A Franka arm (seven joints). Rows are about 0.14 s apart.
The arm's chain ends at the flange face. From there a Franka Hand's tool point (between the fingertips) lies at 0.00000 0.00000 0.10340 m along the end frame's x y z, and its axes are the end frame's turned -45 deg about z.
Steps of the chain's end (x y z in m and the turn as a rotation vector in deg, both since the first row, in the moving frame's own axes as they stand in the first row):
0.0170, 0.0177, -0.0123, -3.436, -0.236, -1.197
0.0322, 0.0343, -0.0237, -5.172, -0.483, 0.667
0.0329, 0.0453, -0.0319, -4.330, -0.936, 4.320
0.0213, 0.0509, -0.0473, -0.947, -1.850, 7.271
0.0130, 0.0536, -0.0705, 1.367, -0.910, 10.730
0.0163, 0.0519, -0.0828, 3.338, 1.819, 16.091
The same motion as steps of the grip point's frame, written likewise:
-0.0051, 0.0287, -0.0125, -2.263, -2.596, -1.197
-0.0087, 0.0530, -0.0241, -3.316, -3.999, 0.667
-0.0156, 0.0594, -0.0322, -2.400, -3.724, 4.320
-0.0244, 0.0497, -0.0474, 0.639, -1.978, 7.271
-0.0279, 0.0443, -0.0705, 1.610, 0.323, 10.730
-0.0184, 0.0472, -0.0830, 1.074, 3.647, 16.091

